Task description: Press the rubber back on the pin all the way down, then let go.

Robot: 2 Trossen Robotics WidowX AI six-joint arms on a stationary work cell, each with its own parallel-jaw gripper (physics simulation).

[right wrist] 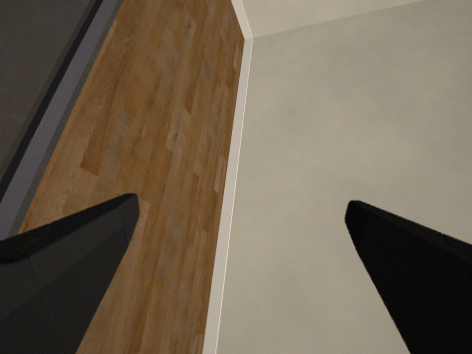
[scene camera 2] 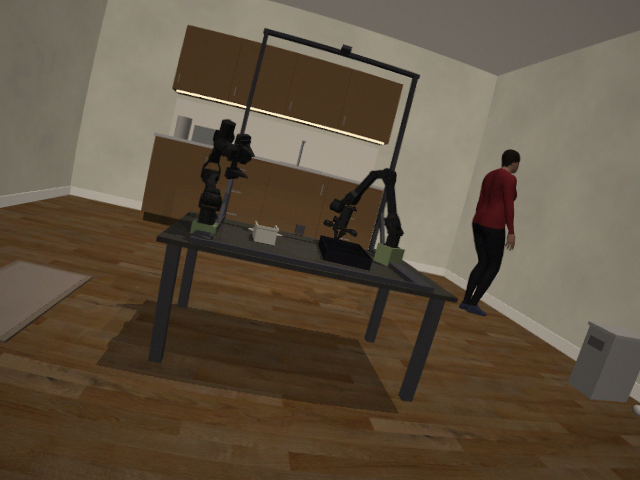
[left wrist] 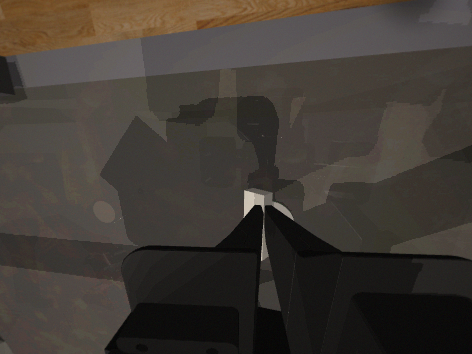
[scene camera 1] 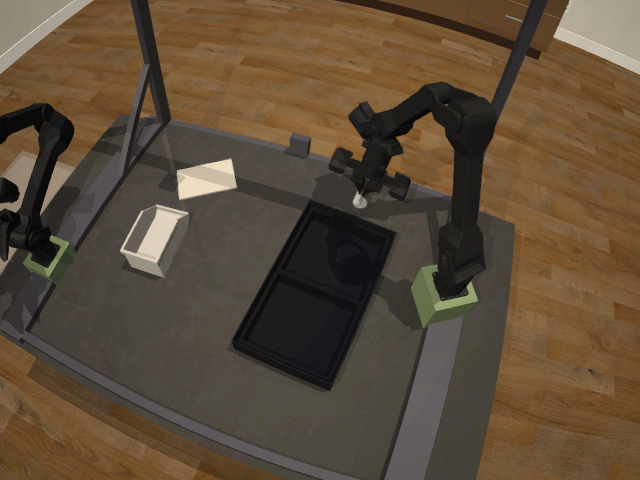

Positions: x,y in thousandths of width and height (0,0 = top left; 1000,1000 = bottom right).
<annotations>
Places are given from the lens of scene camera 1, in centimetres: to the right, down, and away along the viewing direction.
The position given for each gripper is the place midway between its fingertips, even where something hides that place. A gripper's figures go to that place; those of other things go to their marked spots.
left gripper (scene camera 1: 565,403): 10, -11, 107
white open box (scene camera 1: 241,499): -39, 0, 97
black two-compartment tray (scene camera 1: 473,670): -4, 17, 89
frame of grey posts (scene camera 1: 226,164): -46, -42, 100
The marked spots on the white open box and the frame of grey posts are 43 cm apart.
</annotations>
